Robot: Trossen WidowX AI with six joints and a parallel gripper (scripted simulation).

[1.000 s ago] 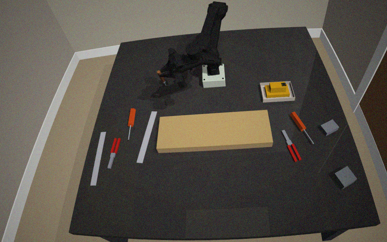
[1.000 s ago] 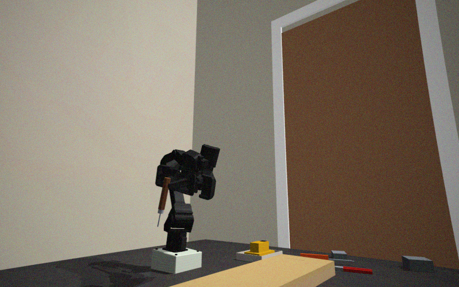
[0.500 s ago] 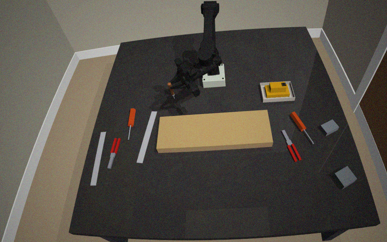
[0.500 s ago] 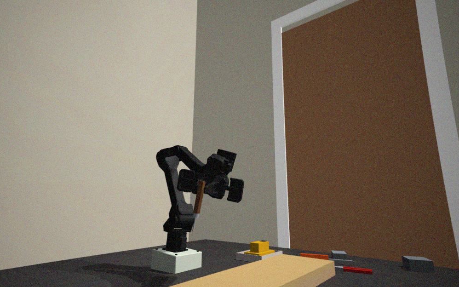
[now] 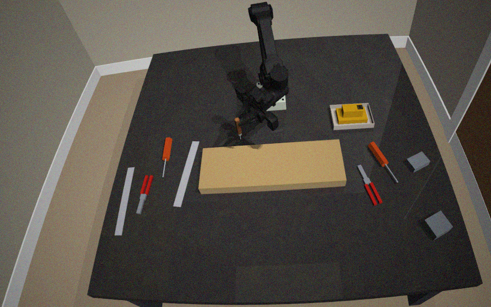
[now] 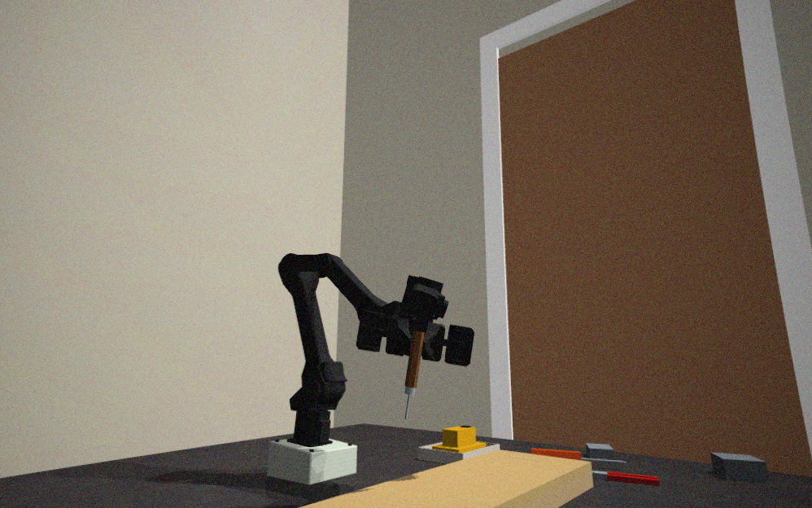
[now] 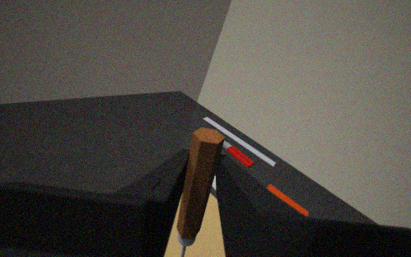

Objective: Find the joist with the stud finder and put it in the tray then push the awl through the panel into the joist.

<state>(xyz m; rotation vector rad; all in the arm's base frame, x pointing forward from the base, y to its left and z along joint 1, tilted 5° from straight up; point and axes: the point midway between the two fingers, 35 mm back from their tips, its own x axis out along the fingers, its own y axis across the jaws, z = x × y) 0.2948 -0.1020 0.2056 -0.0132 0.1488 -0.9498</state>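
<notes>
Now: the awl 10 mm behind my gripper tip and 50 mm below it. Also, from my gripper tip: white tray (170 mm behind, 440 mm to the left, 220 mm below); yellow stud finder (170 mm behind, 460 mm to the left, 180 mm below).
</notes>
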